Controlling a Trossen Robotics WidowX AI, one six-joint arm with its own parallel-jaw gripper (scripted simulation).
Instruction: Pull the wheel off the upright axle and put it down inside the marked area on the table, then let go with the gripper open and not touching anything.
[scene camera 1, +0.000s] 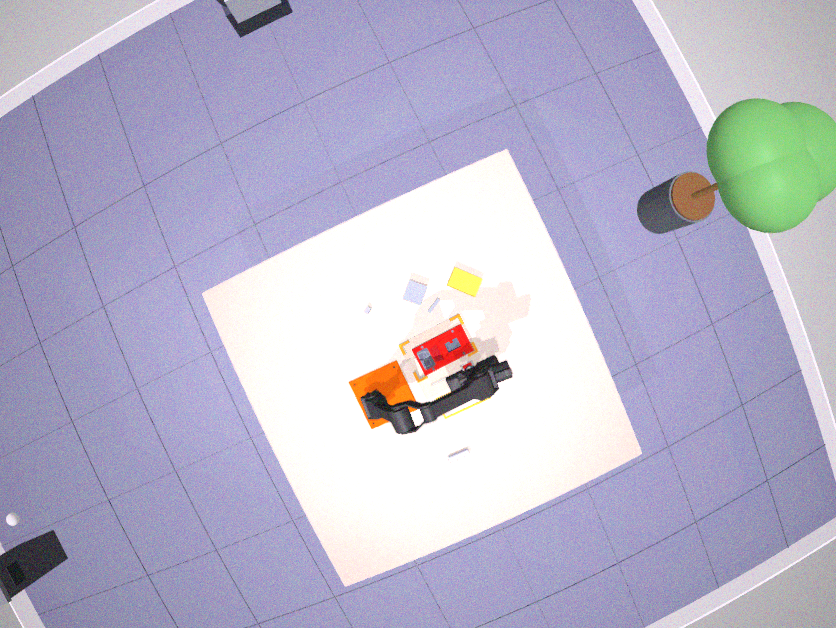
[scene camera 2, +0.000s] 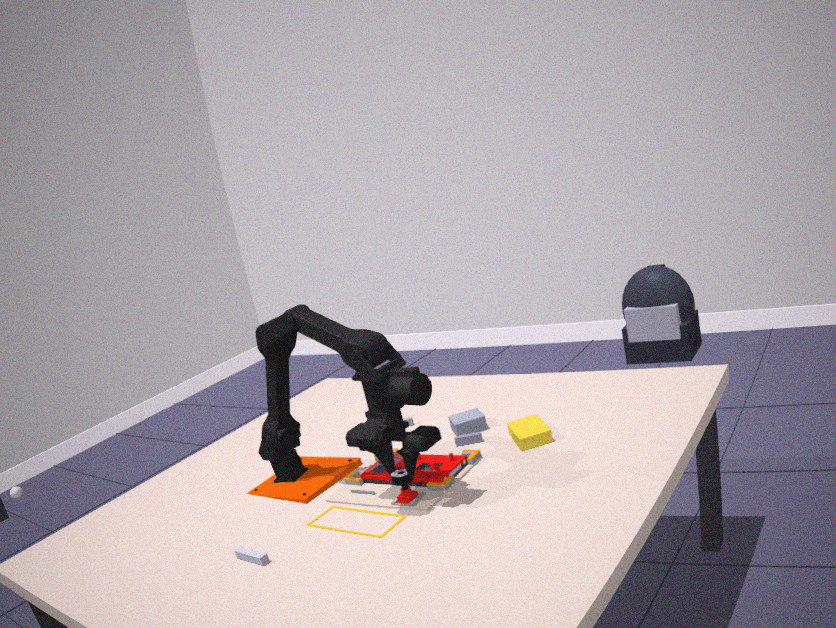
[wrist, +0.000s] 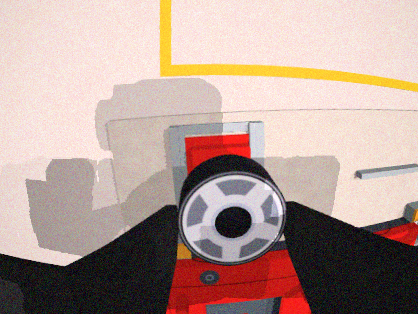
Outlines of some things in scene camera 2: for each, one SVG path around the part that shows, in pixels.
My gripper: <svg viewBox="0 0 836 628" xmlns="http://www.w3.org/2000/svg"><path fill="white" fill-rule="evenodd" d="M368 406L369 411L365 413L367 421L359 423L346 434L348 447L358 447L362 452L367 451L374 454L391 476L391 473L396 471L392 442L402 442L402 448L396 451L396 453L402 456L409 478L412 478L415 473L419 452L427 451L434 444L442 440L440 429L435 425L419 425L413 431L408 432L405 429L409 426L409 423L403 422L400 410L404 407L403 404L391 403L377 408Z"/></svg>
A red board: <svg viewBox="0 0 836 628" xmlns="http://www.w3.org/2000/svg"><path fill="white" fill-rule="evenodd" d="M360 475L364 483L394 485L392 477L380 460ZM394 454L396 471L405 468L402 456ZM407 485L428 487L427 484L429 482L443 483L450 475L455 477L468 465L467 455L455 456L452 453L449 455L421 455L419 452L413 481Z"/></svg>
A yellow block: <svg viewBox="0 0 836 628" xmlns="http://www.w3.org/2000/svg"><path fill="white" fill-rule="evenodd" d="M538 414L507 423L509 434L521 451L553 442L550 427L540 419Z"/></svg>
